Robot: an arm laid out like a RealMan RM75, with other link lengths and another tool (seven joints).
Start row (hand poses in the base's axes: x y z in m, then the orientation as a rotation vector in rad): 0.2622, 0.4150, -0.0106, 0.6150, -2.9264, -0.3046
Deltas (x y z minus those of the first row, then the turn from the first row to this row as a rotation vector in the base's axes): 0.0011, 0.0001, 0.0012, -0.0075, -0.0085, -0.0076; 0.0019, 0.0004, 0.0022, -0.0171, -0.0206, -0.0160; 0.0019, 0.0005, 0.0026, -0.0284, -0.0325, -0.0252; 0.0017, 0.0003, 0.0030, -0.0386, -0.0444, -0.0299; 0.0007, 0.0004, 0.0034, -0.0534, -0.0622, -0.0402; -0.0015, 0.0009, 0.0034, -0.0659, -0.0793, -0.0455; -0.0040, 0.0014, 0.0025, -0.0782, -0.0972, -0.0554
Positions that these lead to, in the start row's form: 0.2633, 0.4151, -0.0094, 0.6058, -2.9373, -0.2924; 0.2641, 0.4154, -0.0084, 0.5961, -2.9517, -0.2763; 0.2641, 0.4155, -0.0080, 0.5850, -2.9661, -0.2577; 0.2639, 0.4153, -0.0076, 0.5804, -2.9787, -0.2401; 0.2629, 0.4154, -0.0072, 0.5688, -2.9986, -0.2146; 0.2607, 0.4159, -0.0072, 0.5644, -3.0159, -0.1920; 0.2582, 0.4164, -0.0081, 0.5534, -3.0355, -0.1697
